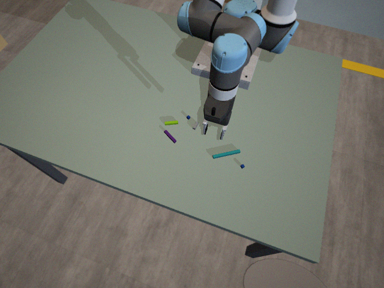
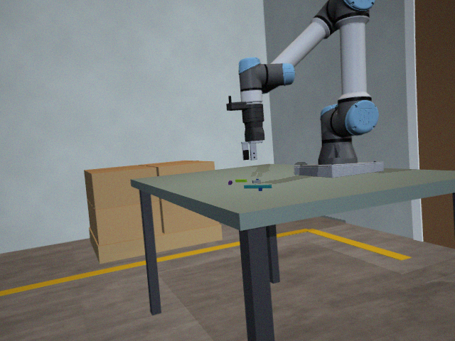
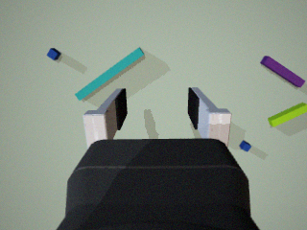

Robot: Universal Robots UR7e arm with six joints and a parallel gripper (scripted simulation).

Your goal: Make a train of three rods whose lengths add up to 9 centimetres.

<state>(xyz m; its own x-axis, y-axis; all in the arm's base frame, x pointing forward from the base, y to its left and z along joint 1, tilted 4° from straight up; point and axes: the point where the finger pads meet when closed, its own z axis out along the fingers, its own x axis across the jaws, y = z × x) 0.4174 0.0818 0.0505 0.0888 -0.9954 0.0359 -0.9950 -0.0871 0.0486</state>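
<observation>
The grey rod lies 11 cm below my hand, 9 cm to the right of it and 6 cm behind it. Round my hand: lime rod: 18 cm to the right, 11 cm below, 3 cm behind; purple rod: 15 cm to the right, 11 cm below, 3 cm ahead; turquoise rod: 11 cm below, 6 cm to the left, 1 cm ahead.
</observation>
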